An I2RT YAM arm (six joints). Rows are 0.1 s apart.
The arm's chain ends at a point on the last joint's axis. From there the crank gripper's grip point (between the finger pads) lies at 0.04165 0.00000 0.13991 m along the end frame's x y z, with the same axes.
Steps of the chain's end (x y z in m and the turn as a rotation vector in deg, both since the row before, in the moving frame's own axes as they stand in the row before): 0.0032 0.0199 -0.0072 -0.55 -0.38 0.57; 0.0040 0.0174 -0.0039 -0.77 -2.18 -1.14; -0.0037 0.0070 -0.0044 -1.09 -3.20 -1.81; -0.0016 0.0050 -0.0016 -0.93 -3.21 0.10; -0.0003 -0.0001 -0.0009 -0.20 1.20 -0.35; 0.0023 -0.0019 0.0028 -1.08 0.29 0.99; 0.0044 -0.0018 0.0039 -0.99 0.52 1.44; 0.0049 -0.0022 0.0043 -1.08 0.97 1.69
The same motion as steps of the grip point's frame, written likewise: 0.0023 0.0217 -0.0069 -0.55 -0.38 0.57; -0.0013 0.0185 -0.0024 -0.77 -2.18 -1.14; -0.0116 0.0085 -0.0023 -1.09 -3.20 -1.81; -0.0095 0.0074 0.0005 -0.93 -3.21 0.10; 0.0026 0.0001 -0.0018 -0.20 1.20 -0.35; 0.0030 0.0015 0.0026 -1.08 0.29 0.99; 0.0056 0.0017 0.0035 -0.99 0.52 1.44; 0.0072 0.0017 0.0035 -1.08 0.97 1.69
